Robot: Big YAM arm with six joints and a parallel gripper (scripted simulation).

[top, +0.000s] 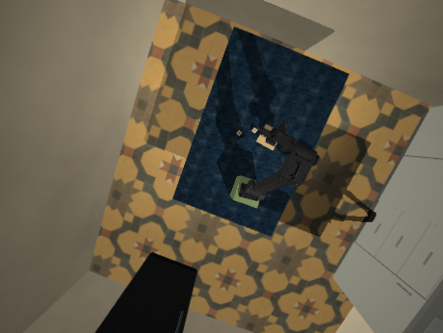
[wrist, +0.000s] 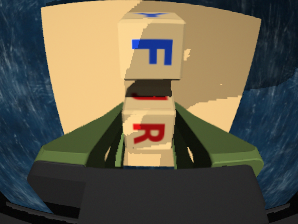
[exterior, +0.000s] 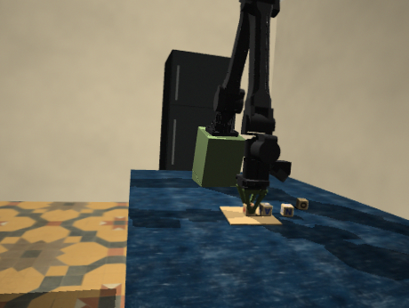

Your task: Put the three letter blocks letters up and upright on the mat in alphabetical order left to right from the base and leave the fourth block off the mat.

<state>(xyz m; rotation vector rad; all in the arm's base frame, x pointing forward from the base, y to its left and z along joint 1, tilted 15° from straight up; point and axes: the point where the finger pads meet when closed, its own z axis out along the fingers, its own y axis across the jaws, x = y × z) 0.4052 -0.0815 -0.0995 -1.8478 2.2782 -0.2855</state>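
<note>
Right now my hand is 20 mm above the tan mat.
</note>
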